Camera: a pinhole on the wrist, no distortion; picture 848 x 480 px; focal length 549.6 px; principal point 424.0 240.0 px. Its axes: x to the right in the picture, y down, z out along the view. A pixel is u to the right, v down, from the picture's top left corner.
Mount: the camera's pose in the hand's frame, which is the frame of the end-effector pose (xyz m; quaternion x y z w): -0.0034 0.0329 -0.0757 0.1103 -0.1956 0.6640 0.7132
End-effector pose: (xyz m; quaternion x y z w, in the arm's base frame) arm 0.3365 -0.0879 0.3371 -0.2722 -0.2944 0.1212 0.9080
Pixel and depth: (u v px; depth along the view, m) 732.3 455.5 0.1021
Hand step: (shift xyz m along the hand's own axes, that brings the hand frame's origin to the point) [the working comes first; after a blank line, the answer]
In the camera's frame: 0.0573 0.0400 0.1021

-0.0542 0.0458 0.0364
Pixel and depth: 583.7 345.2 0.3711
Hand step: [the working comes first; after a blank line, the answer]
In the camera's frame: 0.1078 0.0710 0.3711

-0.1184 -0.0177 0.2966
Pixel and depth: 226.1 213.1 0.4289
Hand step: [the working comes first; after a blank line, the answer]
In the camera's frame: -0.1544 -0.0210 0.4289

-0.0459 -0.2876 0.2464
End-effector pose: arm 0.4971 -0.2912 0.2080 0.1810 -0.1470 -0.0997 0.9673
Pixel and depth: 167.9 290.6 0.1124
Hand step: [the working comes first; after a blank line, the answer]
In the camera's frame: -0.0524 0.0103 0.1124

-0.0307 -0.0604 0.0020
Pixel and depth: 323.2 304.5 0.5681
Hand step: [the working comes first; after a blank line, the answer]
In the camera's frame: -0.1042 0.0667 0.5681

-0.1491 -0.2920 0.3839
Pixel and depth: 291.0 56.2 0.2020
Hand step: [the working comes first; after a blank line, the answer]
In the camera's frame: -0.0489 -0.0676 0.2020

0.0347 -0.1019 0.0920
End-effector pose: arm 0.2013 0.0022 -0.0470 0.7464 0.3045 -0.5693 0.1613
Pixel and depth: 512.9 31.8 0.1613
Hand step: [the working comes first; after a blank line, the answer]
In the camera's frame: 0.0261 -0.0611 0.1613

0.0368 -0.0165 0.0867
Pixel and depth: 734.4 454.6 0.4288
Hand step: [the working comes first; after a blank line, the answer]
In the camera's frame: 0.2422 0.1674 0.4288

-0.2159 0.0887 0.3957
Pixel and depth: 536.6 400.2 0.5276
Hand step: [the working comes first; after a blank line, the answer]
In the camera's frame: 0.1081 0.1538 0.5276

-0.2211 -0.0750 0.4289
